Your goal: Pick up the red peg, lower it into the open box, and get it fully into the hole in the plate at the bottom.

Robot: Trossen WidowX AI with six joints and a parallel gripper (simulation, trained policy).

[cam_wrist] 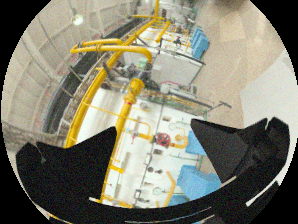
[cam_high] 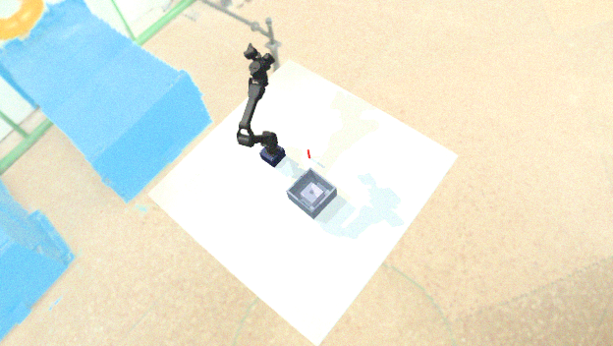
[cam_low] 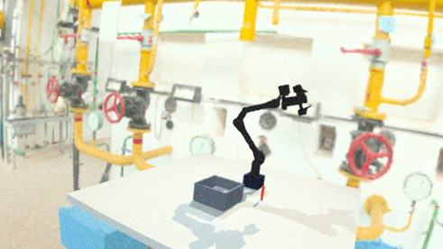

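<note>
Right now the red peg is 53 cm below my gripper tip, 38 cm ahead of it and 13 cm to the right of it. The rest, counted from my gripper tip: grey box: 55 cm below, 54 cm ahead, 32 cm to the right; plate: 54 cm ahead, 53 cm below, 32 cm to the right.
</note>
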